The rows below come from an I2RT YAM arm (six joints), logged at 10 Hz.
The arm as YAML. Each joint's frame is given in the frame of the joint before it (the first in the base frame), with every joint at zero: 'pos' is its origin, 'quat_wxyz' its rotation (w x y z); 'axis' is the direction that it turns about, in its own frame. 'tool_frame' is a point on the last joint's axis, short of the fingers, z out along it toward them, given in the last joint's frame.
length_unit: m
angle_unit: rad
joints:
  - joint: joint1
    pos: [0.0, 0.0, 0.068]
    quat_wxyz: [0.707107, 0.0, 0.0, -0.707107]
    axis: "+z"
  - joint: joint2
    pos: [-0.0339, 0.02, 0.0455]
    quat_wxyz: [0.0, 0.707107, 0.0, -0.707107]
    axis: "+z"
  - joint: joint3
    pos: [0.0, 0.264, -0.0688]
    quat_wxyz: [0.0, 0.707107, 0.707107, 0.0]
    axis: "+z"
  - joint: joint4
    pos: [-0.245, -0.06, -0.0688]
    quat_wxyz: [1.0, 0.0, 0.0, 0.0]
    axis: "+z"
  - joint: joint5
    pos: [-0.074, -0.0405, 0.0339]
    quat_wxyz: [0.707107, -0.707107, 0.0, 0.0]
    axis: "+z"
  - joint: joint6
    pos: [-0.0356, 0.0, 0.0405]
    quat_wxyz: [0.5, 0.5, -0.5, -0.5]
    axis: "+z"
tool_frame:
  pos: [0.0, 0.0, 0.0]
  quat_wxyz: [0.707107, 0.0, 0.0, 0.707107]
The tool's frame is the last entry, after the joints.
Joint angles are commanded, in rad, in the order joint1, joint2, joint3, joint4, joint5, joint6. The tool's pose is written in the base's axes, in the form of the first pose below.
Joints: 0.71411, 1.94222, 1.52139, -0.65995, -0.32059, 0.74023
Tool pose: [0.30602, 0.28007, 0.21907], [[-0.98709, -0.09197, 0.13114], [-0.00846, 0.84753, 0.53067], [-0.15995, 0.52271, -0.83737]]
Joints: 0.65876, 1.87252, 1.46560, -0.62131, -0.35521, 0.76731
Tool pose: [0.31081, 0.25626, 0.23175], [[-0.98442, -0.04520, 0.16991], [0.06104, 0.81843, 0.57135], [-0.16489, 0.57282, -0.80293]]
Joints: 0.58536, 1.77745, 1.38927, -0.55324, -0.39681, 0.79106
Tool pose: [0.31458, 0.22503, 0.24832], [[-0.97094, -0.01245, 0.23899], [0.14325, 0.76973, 0.62209], [-0.19170, 0.63825, -0.74558]]
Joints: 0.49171, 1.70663, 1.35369, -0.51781, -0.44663, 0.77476
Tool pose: [0.32309, 0.19049, 0.26553], [[-0.95126, -0.00794, 0.30829], [0.20624, 0.72686, 0.65509], [-0.22929, 0.68674, -0.68979]]
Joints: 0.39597, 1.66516, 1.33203, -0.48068, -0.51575, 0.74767
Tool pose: [0.33286, 0.15818, 0.27661], [[-0.93239, -0.01917, 0.36096], [0.25131, 0.68338, 0.68545], [-0.25981, 0.72981, -0.63235]]
